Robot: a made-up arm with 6 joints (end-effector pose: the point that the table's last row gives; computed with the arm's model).
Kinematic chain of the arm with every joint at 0, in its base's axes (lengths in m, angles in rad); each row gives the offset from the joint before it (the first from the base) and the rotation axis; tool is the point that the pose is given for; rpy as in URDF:
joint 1: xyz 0 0 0.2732 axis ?
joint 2: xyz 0 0 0 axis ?
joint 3: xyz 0.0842 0 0.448 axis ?
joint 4: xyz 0.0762 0 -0.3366 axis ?
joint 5: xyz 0 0 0 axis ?
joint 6: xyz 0.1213 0 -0.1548 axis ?
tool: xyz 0 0 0 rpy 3.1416 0 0
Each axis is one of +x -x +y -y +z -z.
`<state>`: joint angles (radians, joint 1 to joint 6).
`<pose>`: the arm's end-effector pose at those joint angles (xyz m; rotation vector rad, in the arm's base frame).
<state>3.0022 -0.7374 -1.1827 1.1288 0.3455 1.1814</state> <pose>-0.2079 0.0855 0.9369 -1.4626 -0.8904 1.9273</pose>
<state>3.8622 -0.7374 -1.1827 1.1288 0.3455 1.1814</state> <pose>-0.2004 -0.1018 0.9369 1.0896 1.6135 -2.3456</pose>
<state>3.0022 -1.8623 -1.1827 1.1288 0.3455 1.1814</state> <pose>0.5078 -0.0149 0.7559 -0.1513 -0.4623 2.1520</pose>
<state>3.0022 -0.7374 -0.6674 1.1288 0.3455 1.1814</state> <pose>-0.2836 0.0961 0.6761 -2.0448 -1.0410 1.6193</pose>
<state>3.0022 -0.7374 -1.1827 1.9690 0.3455 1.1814</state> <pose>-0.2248 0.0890 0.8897 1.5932 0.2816 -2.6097</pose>
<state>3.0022 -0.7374 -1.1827 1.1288 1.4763 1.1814</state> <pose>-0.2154 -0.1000 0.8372 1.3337 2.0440 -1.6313</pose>
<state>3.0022 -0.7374 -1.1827 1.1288 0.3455 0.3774</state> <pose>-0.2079 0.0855 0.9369 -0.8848 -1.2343 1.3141</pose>
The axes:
joint 1: +z
joint 2: +y
joint 3: +y
joint 4: -z
joint 5: +y
joint 6: -z

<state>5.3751 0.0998 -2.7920 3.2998 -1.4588 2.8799</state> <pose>0.2115 -0.2282 0.8821 2.1210 -0.6013 1.4051</pose>
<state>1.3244 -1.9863 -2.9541 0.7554 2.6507 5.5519</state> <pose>-0.2921 -0.6554 0.1646 0.1606 -1.4774 -2.6931</pose>
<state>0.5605 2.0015 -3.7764 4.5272 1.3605 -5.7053</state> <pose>0.7682 0.3359 0.2058 1.4626 -0.0071 1.2294</pose>
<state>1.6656 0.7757 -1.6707 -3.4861 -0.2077 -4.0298</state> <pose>-0.0151 0.6958 0.1933 -0.3945 -2.8452 -1.0437</pose>
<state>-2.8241 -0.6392 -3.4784 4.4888 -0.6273 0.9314</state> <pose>0.5730 -0.0058 0.8735 0.0133 1.0036 -0.7948</pose>
